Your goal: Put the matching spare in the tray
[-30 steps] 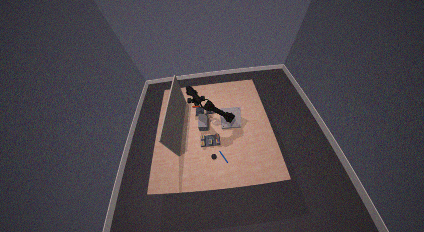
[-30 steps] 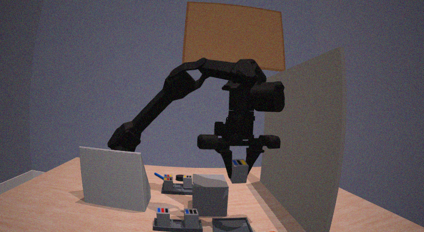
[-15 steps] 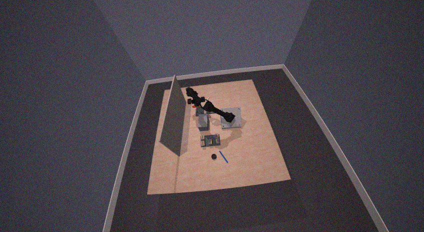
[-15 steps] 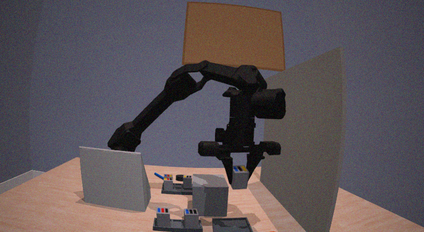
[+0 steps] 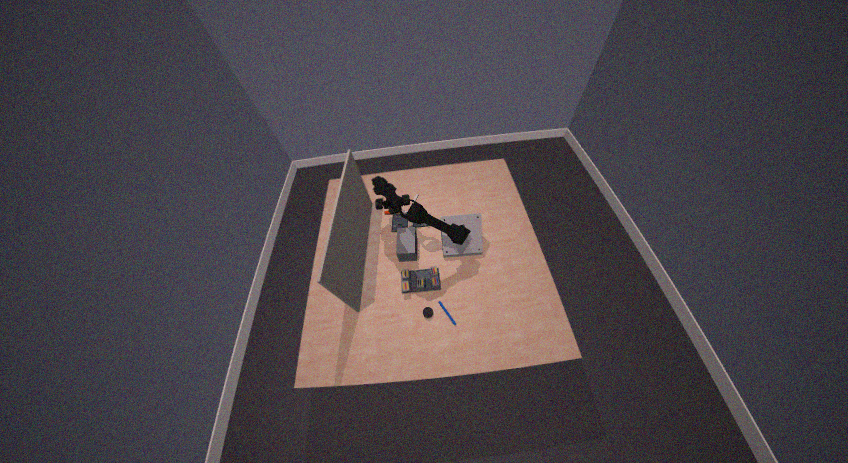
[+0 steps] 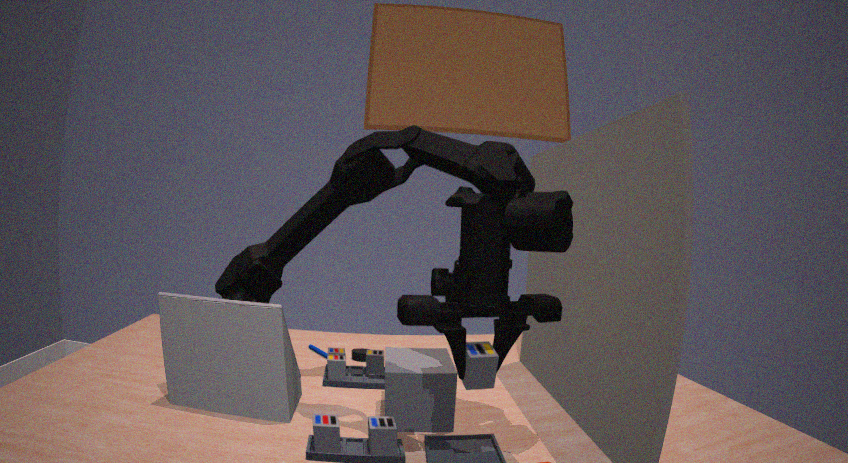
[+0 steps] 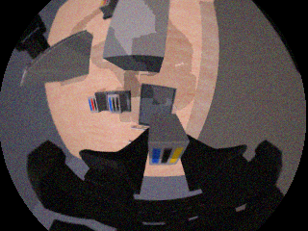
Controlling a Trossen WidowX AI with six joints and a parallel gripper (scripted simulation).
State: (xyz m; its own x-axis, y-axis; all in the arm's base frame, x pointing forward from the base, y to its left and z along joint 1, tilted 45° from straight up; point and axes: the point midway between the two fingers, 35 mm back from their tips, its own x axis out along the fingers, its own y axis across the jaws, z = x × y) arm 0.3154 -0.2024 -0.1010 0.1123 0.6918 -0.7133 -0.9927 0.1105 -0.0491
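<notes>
Right now the dark tray is 10 mm behind my gripper tip and 120 mm below it. Also, from my gripper tip: tall grey panel: 210 mm ahead, 150 mm to the left, 100 mm above; grey mounted unit: 30 mm behind, 200 mm to the left, 70 mm below; rack: 70 mm behind, 390 mm to the left, 110 mm below.
</notes>
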